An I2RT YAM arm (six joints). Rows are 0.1 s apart.
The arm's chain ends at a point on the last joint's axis. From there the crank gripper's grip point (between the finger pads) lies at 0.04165 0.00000 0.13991 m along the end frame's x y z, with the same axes.
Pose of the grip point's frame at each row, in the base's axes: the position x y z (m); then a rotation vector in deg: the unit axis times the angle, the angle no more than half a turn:
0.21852 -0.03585 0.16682 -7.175 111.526 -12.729
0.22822 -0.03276 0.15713 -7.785 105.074 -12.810
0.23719 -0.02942 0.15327 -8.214 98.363 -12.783
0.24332 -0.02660 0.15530 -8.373 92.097 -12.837
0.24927 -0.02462 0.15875 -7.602 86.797 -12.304
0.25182 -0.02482 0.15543 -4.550 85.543 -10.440
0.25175 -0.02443 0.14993 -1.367 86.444 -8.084
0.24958 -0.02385 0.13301 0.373 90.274 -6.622
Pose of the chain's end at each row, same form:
0.10463 -0.01440 0.25558 -7.175 111.526 -12.729
0.10488 -0.01256 0.23255 -7.785 105.074 -12.810
0.10566 -0.01087 0.21382 -8.214 98.363 -12.783
0.10581 -0.00942 0.20118 -8.373 92.097 -12.837
0.10796 -0.00883 0.19179 -7.602 86.797 -12.304
0.10979 -0.00942 0.18543 -4.550 85.543 -10.440
0.11017 -0.00989 0.18240 -1.367 86.444 -8.084
0.11047 -0.01010 0.17507 0.373 90.274 -6.622

